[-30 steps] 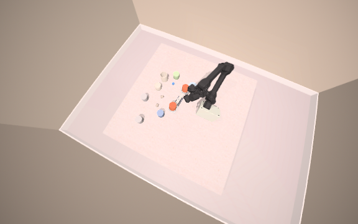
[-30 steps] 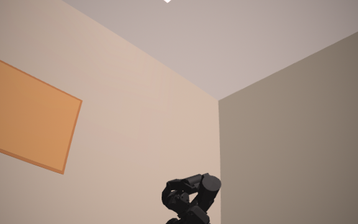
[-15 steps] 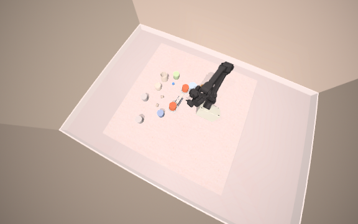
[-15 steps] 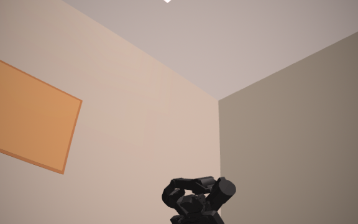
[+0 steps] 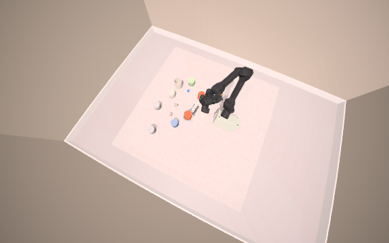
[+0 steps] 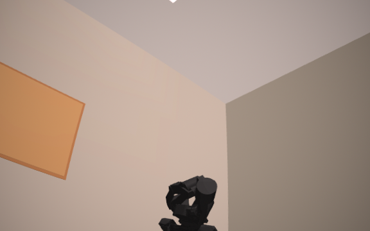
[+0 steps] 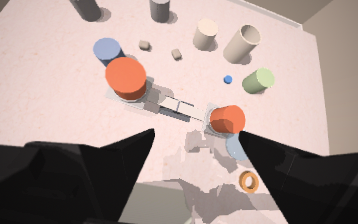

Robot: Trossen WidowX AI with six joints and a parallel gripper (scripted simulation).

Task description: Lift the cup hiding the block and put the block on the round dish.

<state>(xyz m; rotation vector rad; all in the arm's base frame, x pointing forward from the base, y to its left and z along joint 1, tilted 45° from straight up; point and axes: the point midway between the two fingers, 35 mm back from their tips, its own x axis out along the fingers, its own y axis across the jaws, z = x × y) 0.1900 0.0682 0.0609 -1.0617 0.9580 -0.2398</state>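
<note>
My gripper tip is now 170 mm above the grey block, 110 mm to the left of it and 80 mm short of it. From my gripper tip the other things lie so: balance 190 mm below, 80 mm ahead, 20 mm to the left; then blue cylinder 240 mm to the left, 180 mm below, 150 mm ahead; then pale blue round dish 220 mm to the right, 210 mm below, 30 mm ahead.
</note>
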